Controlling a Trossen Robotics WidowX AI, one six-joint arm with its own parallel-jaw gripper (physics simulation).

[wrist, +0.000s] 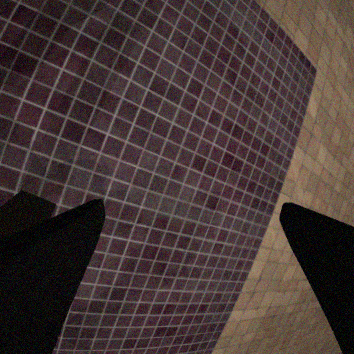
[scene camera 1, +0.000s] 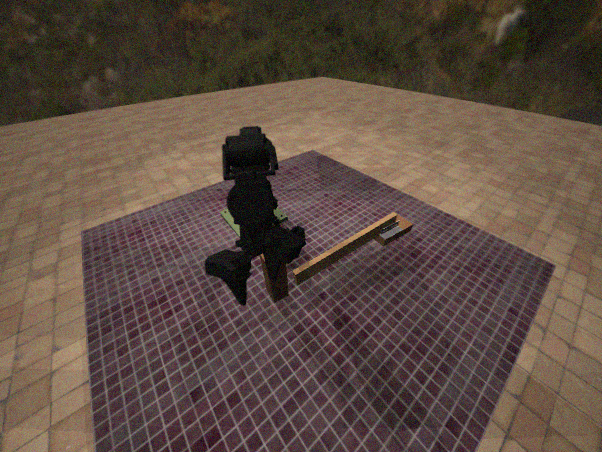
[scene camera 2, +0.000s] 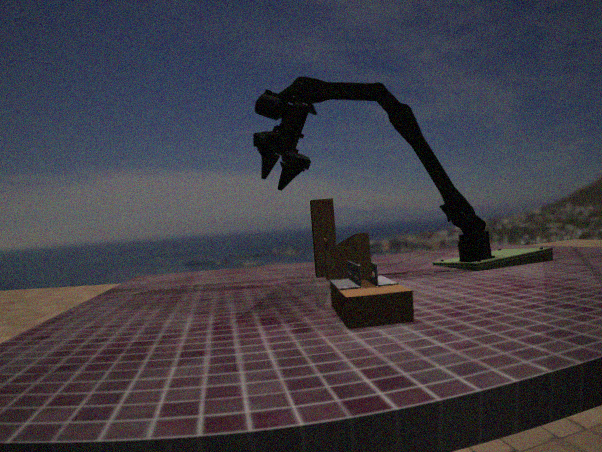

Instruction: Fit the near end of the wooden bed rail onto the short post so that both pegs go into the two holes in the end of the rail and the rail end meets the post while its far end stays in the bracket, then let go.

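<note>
Gripper open, holding nothing; visible in scene camera 2 and in the wrist view. Also present: a short post, a grey bracket and a wooden bed rail.
</note>
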